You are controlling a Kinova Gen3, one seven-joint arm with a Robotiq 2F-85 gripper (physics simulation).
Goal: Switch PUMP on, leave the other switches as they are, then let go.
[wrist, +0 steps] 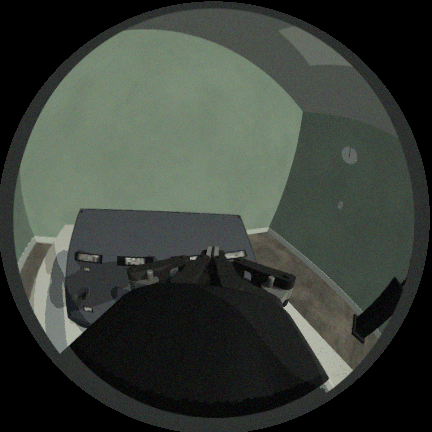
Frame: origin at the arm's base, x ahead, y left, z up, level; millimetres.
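Seen in the pictures: gripper, between the fingertips: (212,253).
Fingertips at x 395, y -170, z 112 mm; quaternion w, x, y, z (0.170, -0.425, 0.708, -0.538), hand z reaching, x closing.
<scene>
Offsets run from my fingertips to a thing's middle. "*": to the spot under its first point. Level surfaces: height alone.
The dark grey switch panel @[dx +100, dy +43, dz -159 mm] (160,230) stands in the lower left middle of the wrist view, with a row of blurred white-on-black labels. The left label @[dx +128, dy +221, dz -96 mm] (88,257) and the one beside it (135,261) show whole; a third, small part @[* dx +77, dy -27, dz -95 mm] (194,258) shows behind the fingers and a fourth @[* dx +50, dy -134, dz -97 mm] (235,255) to their right. A dark switch lever @[dx +47, dy +238, dz -110 mm] (82,295) shows under the left label. My gripper (212,253) is shut and empty, its fingertips in front of the panel between the third and fourth labels. The PUMP switch and its position are hidden behind the gripper.
A light table @[dz -224 mm] (320,352) shows at the lower right and left of the panel. A black object (377,312) stands at the far right. A green wall (150,120) rises behind the panel, a darker wall (310,175) is at the right, and brown floor (310,295) lies below it.
</scene>
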